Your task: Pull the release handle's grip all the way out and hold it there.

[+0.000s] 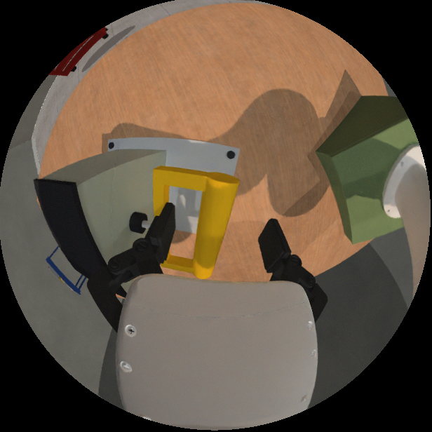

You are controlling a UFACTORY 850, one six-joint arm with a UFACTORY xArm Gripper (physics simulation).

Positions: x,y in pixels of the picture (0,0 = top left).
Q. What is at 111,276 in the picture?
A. My gripper.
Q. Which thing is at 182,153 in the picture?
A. A grey base plate.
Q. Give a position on a yellow release handle grip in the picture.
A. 218,189
